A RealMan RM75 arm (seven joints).
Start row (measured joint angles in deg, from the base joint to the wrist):
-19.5, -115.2, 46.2, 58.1, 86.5, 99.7, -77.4
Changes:
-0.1, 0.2, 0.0, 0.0, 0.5, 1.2, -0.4
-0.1, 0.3, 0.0, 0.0, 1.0, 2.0, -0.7
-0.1, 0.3, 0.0, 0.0, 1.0, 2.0, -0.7
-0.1, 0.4, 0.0, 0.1, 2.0, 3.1, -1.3
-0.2, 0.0, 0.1, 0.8, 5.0, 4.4, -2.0
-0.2, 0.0, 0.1, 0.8, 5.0, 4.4, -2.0
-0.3, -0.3, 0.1, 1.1, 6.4, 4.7, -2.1
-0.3, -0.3, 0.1, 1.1, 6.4, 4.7, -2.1
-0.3, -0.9, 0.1, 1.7, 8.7, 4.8, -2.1
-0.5, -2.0, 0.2, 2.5, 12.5, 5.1, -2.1
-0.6, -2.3, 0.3, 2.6, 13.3, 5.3, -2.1
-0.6, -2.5, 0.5, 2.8, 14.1, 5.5, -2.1
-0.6, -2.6, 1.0, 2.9, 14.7, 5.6, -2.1
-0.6, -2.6, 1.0, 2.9, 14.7, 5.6, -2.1
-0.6, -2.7, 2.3, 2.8, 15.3, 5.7, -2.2
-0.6, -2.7, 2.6, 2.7, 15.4, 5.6, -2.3
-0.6, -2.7, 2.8, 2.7, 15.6, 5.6, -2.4
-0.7, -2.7, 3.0, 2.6, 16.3, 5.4, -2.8
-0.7, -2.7, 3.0, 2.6, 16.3, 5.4, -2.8
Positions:
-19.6, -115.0, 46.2, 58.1, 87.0, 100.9, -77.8
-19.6, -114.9, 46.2, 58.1, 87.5, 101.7, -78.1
-19.6, -114.9, 46.2, 58.1, 87.5, 101.7, -78.1
-19.6, -114.8, 46.2, 58.2, 88.5, 102.8, -78.7
-19.7, -115.2, 46.3, 58.9, 91.5, 104.1, -79.4
-19.7, -115.2, 46.3, 58.9, 91.5, 104.1, -79.4
-19.8, -115.5, 46.3, 59.2, 92.9, 104.4, -79.5
-19.8, -115.5, 46.3, 59.2, 92.9, 104.4, -79.5
-19.8, -116.1, 46.3, 59.8, 95.2, 104.5, -79.5
-20.0, -117.2, 46.4, 60.6, 99.0, 104.8, -79.5
-20.1, -117.5, 46.5, 60.7, 99.8, 105.0, -79.5
-20.1, -117.7, 46.7, 60.9, 100.6, 105.2, -79.5
-20.1, -117.8, 47.2, 61.0, 101.2, 105.3, -79.5
-20.1, -117.8, 47.2, 61.0, 101.2, 105.3, -79.5
-20.1, -117.9, 48.5, 60.9, 101.8, 105.4, -79.6
-20.1, -117.9, 48.8, 60.8, 101.9, 105.3, -79.7
-20.1, -117.9, 49.0, 60.8, 102.1, 105.3, -79.8
-20.2, -117.9, 49.2, 60.7, 102.8, 105.1, -80.2
-20.2, -117.9, 49.2, 60.7, 102.8, 105.1, -80.2

